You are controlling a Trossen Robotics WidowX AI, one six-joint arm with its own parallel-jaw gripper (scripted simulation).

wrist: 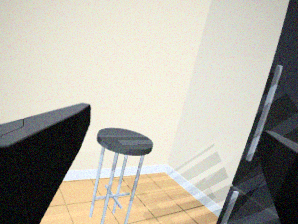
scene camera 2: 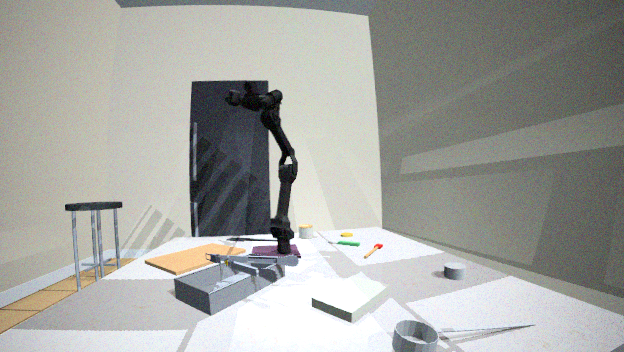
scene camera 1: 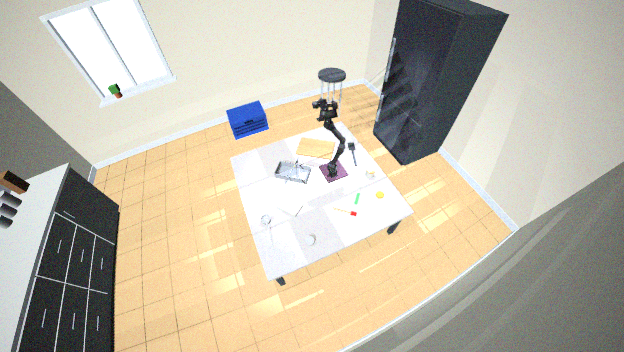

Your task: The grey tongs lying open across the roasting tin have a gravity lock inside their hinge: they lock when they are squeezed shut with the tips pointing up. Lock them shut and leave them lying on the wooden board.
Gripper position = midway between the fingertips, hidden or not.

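Visible: a wooden board (scene camera 2: 180,262), a grey roasting tin (scene camera 2: 210,290) and a white block (scene camera 2: 349,300). In the wrist view the white block is out of frame. My gripper (wrist: 177,126) is open and holds nothing.
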